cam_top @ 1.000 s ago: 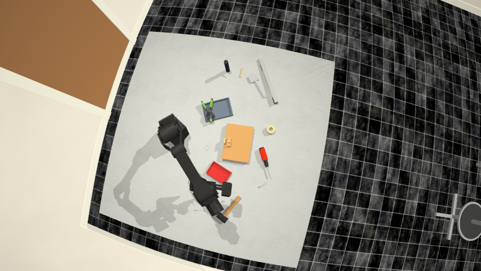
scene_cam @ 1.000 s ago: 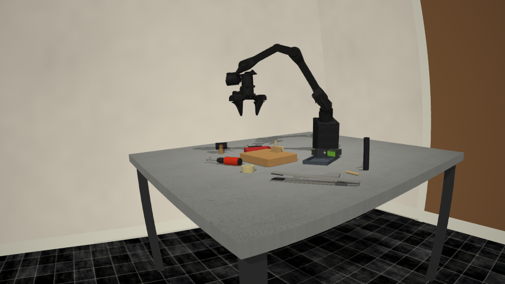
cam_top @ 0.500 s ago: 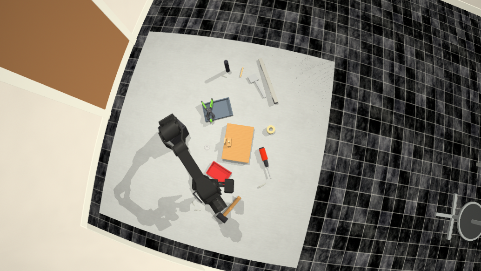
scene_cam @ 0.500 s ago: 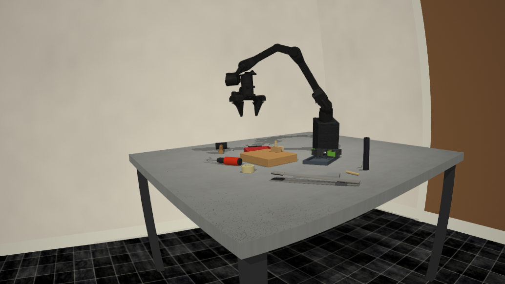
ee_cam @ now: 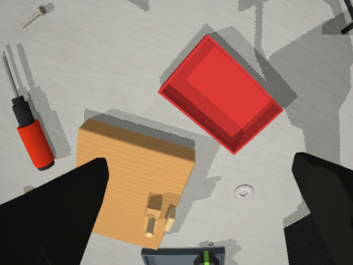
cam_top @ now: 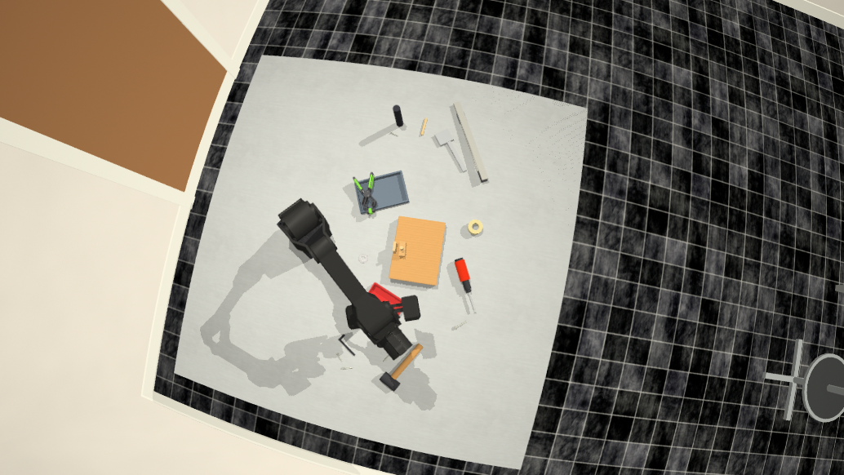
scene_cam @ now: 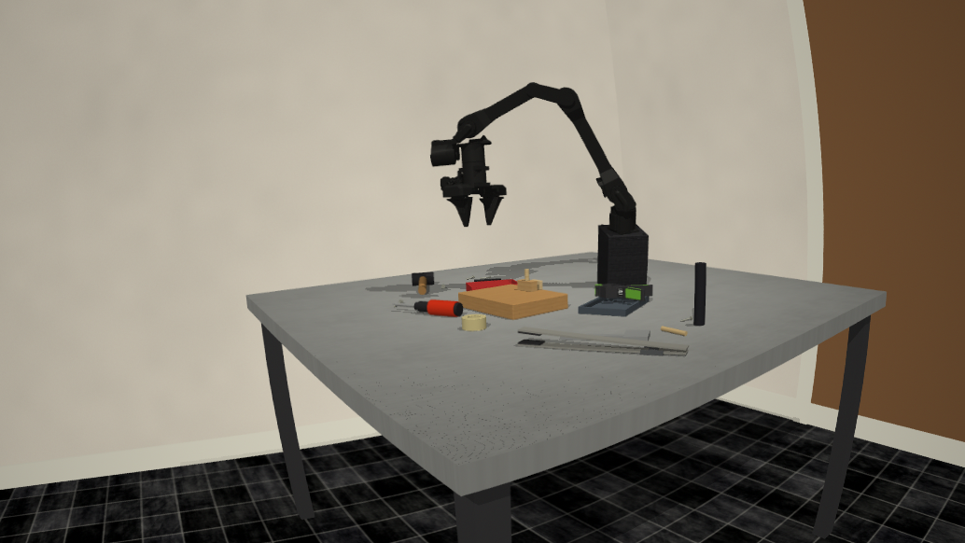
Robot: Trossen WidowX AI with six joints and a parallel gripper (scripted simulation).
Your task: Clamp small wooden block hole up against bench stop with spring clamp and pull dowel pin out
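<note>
Now: the dowel pin 30 mm behind my hand, 180 mm to the left of it and 150 mm below it. From my hand the other things lie so: small wooden block (40 mm behind, 180 mm to the left, 160 mm below); then red tray (30 mm behind, 190 mm below); then wooden stop (60 mm behind, 180 mm to the left, 160 mm below).
</note>
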